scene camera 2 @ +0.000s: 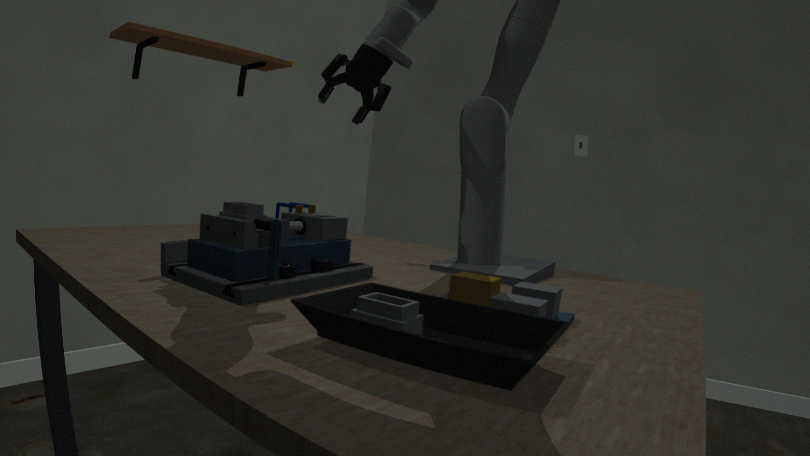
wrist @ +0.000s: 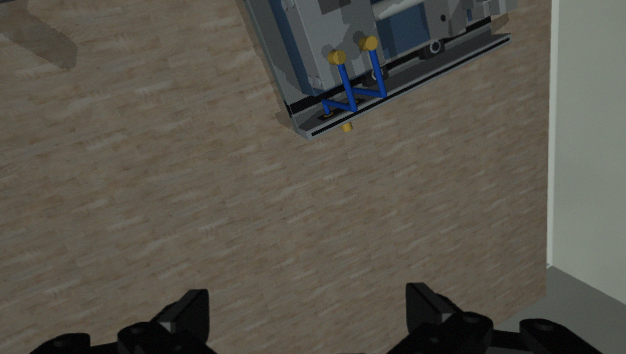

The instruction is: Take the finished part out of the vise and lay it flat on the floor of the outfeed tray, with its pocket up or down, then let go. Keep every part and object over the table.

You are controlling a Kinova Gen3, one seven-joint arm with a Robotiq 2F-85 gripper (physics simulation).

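Places are measured from the arm's base along level axes (x ahead, y left, z up), in metres.
Where they show: gripper, fingertip midpoint: (scene camera 2: pixel 337 112) (wrist: pixel 307 308); arm's base, origin of the base link: (scene camera 2: pixel 479 260).
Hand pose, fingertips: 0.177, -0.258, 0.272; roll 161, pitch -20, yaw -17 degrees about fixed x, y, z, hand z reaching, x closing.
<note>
Things, the pixels of their centre, and the offset from my fingertips, as dx, dy, dz.
- vise, body centre: (wrist: pixel 399 5) (scene camera 2: pixel 271 245) +0.237, +0.090, -0.240
- grey stepped block, body centre: (scene camera 2: pixel 242 215) +0.305, +0.098, -0.192
- grey stepped part, body centre: (scene camera 2: pixel 387 316) +0.346, +0.380, -0.260
- dark upright post, body centre: (scene camera 2: pixel 274 250) +0.303, +0.167, -0.230
- yellow block, body centre: (scene camera 2: pixel 475 289) +0.130, +0.381, -0.263
The vise (scene camera 2: pixel 221 259) (wrist: pixel 404 36) stands on a grey base plate at the left of the table. A grey stepped block (scene camera 2: pixel 243 210) shows above its left jaw in the scene view; its lower part is hidden, and I cannot make it out clearly in the wrist view. The black outfeed tray (scene camera 2: pixel 416 352) stands at the front, with a grey stepped part (scene camera 2: pixel 387 313) inside it, pocket up. My gripper (scene camera 2: pixel 340 109) (wrist: pixel 307 308) is open and empty, high above the table, up and to the right of the vise in the scene view.
Blue nozzle tubes (scene camera 2: pixel 277 210) (wrist: pixel 347 86) with yellow ends rise beside the vise. A dark upright post (scene camera 2: pixel 274 249) stands at its front. Behind the tray are a yellow block (scene camera 2: pixel 473 288) and grey blocks (scene camera 2: pixel 538 295). A wooden shelf (scene camera 2: pixel 198 47) hangs on the wall.
</note>
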